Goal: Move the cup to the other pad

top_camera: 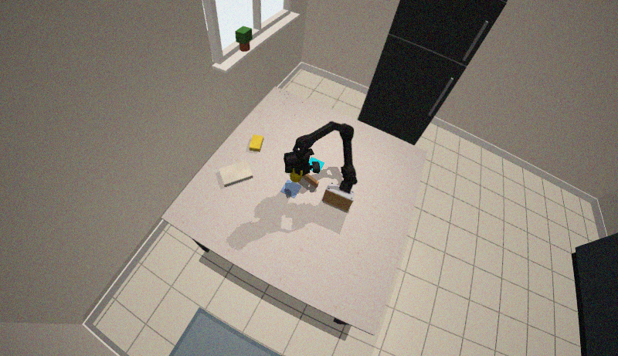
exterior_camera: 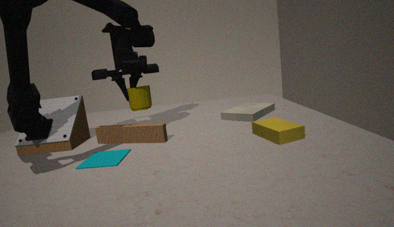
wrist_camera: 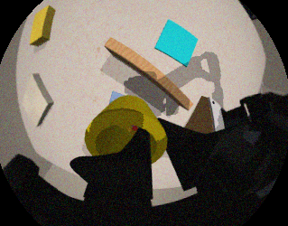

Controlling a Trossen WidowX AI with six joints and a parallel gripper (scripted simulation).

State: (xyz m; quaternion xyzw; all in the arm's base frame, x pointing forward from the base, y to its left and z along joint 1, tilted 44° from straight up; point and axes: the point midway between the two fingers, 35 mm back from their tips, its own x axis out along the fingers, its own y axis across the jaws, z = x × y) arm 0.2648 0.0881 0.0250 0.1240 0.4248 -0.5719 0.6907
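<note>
The cyan pad is 30 mm behind my gripper tip, 170 mm to the right of it and 120 mm below it. From my gripper tip the other things lie so: wooden bar (60 mm to the right, 100 mm below); yellow cup (20 mm ahead, 10 mm to the left).
</note>
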